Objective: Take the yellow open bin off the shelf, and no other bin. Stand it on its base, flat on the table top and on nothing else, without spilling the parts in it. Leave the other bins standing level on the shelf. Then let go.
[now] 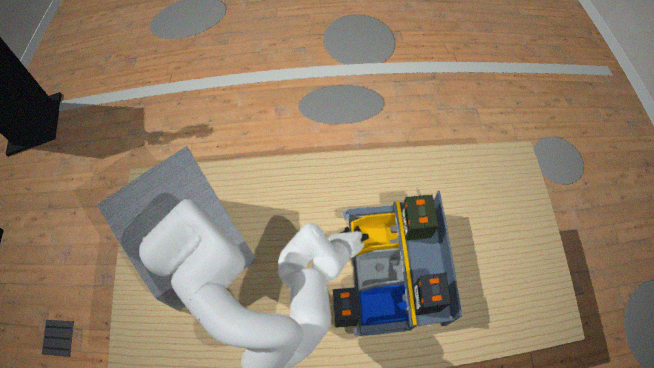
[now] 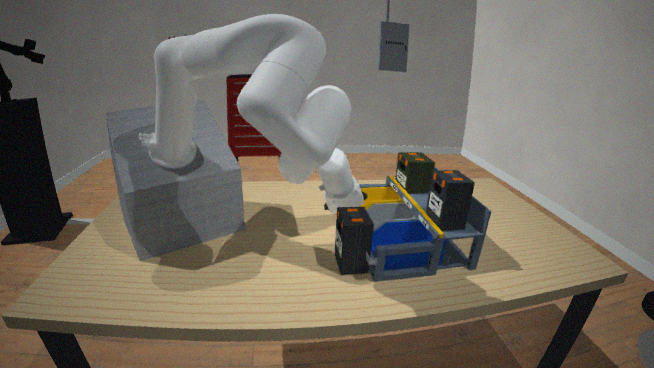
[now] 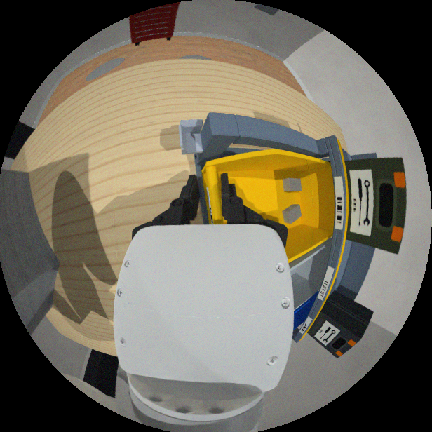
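The yellow open bin sits level in the end place of the shelf. Two grey blocks lie in it. The grey bin is beside it, then the blue bin, both in the shelf. My gripper is partly closed astride the yellow bin's front wall. One finger is inside, close to the wall; the other is outside, with a narrow gap showing. Their contact low down is hidden.
A green case and a black case stand on the shelf's raised rear deck, behind the yellow rail. Another black case stands on the table in front of the blue bin.
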